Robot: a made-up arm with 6 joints. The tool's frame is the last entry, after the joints. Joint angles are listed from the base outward. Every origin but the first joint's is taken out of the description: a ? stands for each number. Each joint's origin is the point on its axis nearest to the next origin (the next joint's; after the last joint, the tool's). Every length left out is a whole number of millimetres.
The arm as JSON. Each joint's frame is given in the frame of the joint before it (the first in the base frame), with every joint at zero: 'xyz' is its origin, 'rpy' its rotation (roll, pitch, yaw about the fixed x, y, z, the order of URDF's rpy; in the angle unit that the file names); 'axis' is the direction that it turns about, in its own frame. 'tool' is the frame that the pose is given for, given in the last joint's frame.
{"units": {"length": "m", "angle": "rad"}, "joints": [
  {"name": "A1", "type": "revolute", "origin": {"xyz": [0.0, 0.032, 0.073], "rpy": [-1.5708, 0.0, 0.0]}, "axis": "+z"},
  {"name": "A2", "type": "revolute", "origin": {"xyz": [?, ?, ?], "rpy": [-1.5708, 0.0, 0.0]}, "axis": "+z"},
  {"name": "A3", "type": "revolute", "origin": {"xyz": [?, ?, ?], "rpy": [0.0, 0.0, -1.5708]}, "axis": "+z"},
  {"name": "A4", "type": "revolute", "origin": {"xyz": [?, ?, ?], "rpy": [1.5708, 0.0, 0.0]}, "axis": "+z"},
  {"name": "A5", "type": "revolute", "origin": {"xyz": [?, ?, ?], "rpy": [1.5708, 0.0, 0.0]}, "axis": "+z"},
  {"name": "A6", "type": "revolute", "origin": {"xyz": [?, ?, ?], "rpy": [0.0, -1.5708, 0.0]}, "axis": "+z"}
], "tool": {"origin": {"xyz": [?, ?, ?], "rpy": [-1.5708, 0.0, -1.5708]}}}
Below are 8 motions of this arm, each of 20 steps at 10 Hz.
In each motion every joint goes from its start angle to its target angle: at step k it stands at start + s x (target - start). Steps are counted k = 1, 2, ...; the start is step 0. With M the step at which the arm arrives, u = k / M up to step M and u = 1 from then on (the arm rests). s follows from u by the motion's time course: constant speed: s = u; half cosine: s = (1 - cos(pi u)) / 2; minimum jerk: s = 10 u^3 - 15 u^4 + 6 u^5.
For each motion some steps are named. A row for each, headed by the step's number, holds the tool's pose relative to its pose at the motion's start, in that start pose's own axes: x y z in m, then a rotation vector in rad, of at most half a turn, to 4 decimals.
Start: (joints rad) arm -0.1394 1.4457 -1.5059 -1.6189 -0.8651 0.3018
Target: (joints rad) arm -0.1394 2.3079 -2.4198 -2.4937 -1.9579 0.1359
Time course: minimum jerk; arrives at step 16
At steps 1, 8, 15, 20:
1: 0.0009 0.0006 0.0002 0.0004 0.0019 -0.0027
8: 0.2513 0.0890 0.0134 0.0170 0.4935 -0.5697
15: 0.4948 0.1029 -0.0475 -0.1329 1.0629 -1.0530
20: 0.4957 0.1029 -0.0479 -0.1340 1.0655 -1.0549

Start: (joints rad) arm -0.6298 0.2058 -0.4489 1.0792 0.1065 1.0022
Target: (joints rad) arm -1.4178 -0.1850 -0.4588 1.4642 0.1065 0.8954
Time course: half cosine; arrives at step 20
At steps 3, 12, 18, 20:
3: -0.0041 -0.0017 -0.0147 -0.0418 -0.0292 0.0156
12: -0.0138 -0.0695 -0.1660 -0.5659 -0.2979 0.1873
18: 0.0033 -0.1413 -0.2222 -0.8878 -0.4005 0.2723
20: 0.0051 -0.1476 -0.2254 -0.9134 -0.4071 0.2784

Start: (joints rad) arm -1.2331 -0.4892 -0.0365 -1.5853 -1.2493 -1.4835
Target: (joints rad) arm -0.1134 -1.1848 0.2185 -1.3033 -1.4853 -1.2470
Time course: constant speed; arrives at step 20
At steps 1, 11, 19, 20:
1: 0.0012 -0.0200 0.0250 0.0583 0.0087 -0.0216
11: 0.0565 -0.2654 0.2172 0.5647 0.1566 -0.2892
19: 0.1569 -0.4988 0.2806 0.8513 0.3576 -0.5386
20: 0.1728 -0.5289 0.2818 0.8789 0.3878 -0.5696

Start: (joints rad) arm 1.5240 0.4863 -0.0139 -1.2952 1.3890 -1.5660
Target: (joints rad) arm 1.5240 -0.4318 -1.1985 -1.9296 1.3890 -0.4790
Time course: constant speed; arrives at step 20
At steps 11, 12, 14, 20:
11: -0.0625 -0.2487 0.0349 0.2493 -0.6182 1.1948
12: -0.0348 -0.2764 0.0315 0.3277 -0.6494 1.2936
14: 0.0365 -0.3196 0.0201 0.5110 -0.6911 1.4768
20: 0.3054 -0.3042 -0.0656 1.2362 -0.6055 1.8493

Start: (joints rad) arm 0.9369 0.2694 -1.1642 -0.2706 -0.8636 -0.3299
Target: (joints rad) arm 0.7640 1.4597 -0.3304 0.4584 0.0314 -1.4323
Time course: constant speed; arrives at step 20
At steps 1, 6, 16, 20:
1: 0.0133 -0.0184 0.0021 0.0129 0.0026 -0.0505
6: 0.0612 -0.1275 -0.0012 0.0803 0.0644 -0.3271
16: 0.0351 -0.3901 -0.1764 0.4272 0.5047 -0.8996
20: -0.0261 -0.4417 -0.3474 0.7078 0.7926 -1.0426

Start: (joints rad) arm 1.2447 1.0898 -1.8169 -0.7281 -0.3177 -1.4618
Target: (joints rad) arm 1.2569 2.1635 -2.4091 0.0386 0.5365 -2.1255
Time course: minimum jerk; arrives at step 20
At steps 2, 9, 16, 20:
2: 0.0013 0.0001 0.0018 -0.0047 0.0011 -0.0049
9: 0.0714 -0.0495 0.0747 -0.1693 0.1212 -0.2945
16: 0.1382 -0.3083 0.0940 -0.1847 0.4964 -0.7732
20: 0.1388 -0.3479 0.0860 -0.1720 0.5513 -0.8236

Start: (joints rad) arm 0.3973 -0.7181 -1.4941 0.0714 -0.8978 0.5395
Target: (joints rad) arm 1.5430 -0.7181 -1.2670 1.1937 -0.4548 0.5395
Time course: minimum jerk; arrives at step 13
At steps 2, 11, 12, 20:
2: -0.0102 -0.0026 -0.0100 0.0118 -0.0163 -0.0018
11: -0.2709 0.1938 -0.2650 0.0924 -0.3172 -0.1048
12: -0.2748 0.2036 -0.2669 0.0899 -0.3172 -0.1057
20: -0.2754 0.2052 -0.2672 0.0895 -0.3172 -0.1059

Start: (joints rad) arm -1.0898 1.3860 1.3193 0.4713 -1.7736 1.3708
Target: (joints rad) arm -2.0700 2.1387 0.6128 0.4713 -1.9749 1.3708
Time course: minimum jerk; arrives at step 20
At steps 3, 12, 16, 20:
3: 0.0008 -0.0114 0.0013 -0.0005 0.0064 0.0238
12: 0.1225 -0.2592 0.0209 -0.0061 0.1133 0.6206
16: 0.2134 -0.3199 0.0207 -0.0010 0.1288 0.8601
20: 0.2355 -0.3294 0.0200 0.0010 0.1302 0.9136

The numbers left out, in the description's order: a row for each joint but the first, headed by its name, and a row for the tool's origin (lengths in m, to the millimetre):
A2: 0.284 0.052 0.0
A3: -0.218 0.044 0.0
A4: -0.31 0.193 0.0
A5: 0.093 0.188 0.0
A6: 0.046 0.089 0.0
tool: 0.398 -0.015 0.0

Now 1 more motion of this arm.
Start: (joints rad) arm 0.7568 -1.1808 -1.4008 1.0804 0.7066 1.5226
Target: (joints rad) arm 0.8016 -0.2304 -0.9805 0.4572 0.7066 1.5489
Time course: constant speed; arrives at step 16
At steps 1, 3, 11, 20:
1: 0.0118 0.0360 0.0132 -0.0401 0.0281 -0.0806
3: 0.0445 0.1090 0.0326 -0.1289 0.0805 -0.2388
11: 0.2766 0.3660 -0.0084 -0.5965 0.2509 -0.8087
20: 0.4592 0.4482 -0.1401 -0.9741 0.3386 -1.0868

